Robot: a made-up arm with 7 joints.
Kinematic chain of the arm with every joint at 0, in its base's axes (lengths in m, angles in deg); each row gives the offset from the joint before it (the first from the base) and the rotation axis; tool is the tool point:
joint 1: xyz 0 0 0.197 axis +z
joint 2: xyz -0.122 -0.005 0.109 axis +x
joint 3: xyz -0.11 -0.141 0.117 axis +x
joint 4: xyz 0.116 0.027 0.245 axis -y
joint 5: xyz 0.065 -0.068 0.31 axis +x
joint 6: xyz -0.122 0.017 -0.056 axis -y
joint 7: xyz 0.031 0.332 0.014 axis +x
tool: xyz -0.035 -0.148 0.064
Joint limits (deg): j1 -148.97..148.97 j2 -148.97..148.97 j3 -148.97..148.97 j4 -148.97..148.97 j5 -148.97..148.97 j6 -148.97..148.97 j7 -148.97..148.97
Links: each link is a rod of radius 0.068 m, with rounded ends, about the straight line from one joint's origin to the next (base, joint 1, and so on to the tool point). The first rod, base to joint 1, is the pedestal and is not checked.
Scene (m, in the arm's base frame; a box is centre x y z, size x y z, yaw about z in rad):
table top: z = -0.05
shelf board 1: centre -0.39 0.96 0.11 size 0.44 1 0.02 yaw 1.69
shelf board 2: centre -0.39 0.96 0.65 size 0.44 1 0.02 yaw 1.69
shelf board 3: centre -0.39 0.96 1.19 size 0.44 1 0.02 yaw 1.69
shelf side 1: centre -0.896 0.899 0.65 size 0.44 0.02 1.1 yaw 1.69
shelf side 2: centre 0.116 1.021 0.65 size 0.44 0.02 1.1 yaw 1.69
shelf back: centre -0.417 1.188 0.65 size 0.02 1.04 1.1 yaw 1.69
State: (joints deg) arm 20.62 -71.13 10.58 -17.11 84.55 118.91 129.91
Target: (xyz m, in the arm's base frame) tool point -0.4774 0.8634 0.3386
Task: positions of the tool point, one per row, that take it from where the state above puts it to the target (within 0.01 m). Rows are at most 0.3 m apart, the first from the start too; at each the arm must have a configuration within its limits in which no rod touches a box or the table.
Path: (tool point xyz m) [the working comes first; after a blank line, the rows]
Joints at the target: 35.54 -85.33 -8.03 -13.41 73.34 115.61 124.94
Straight joint move there: touches shelf board 2.

1: -0.1363 0.7201 0.9432
2: -0.1207 0.6078 0.9288
3: -0.2765 0.6406 0.7289
4: -0.3862 0.5896 0.5219
5: -0.4314 0.4787 0.3385
6: -0.4516 0.5877 0.3315
7: -0.4662 0.6900 0.3303
8: -0.4749 0.7826 0.3331
9: -0.4775 0.8634 0.3385

